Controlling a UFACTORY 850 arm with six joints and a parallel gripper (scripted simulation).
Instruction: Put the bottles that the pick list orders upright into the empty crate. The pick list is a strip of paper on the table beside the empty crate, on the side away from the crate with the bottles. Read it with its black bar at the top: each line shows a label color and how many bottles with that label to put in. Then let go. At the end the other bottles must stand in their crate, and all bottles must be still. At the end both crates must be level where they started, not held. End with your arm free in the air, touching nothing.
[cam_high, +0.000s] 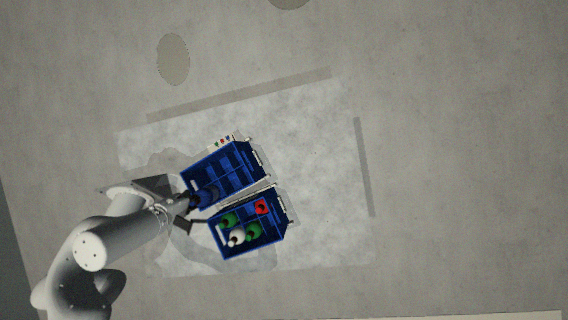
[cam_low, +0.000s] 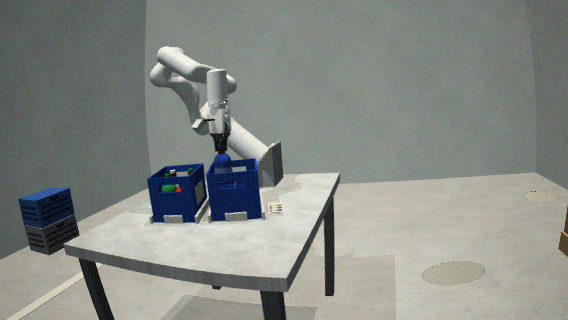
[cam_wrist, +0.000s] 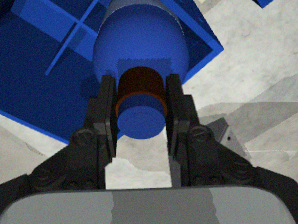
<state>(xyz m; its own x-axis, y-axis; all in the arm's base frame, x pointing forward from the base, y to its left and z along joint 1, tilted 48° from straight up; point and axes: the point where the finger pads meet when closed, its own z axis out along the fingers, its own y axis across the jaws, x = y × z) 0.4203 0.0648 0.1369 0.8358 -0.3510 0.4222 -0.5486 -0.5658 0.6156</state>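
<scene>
My hand is 7 cm above the blue-label bottle. Round my hand: red-label bottle: 21 cm ahead, 16 cm below, 10 cm to the right; then green-label bottle: 16 cm below, 13 cm to the right, 4 cm ahead; then white-label bottle: 21 cm to the right, 16 cm below, 6 cm ahead.
</scene>
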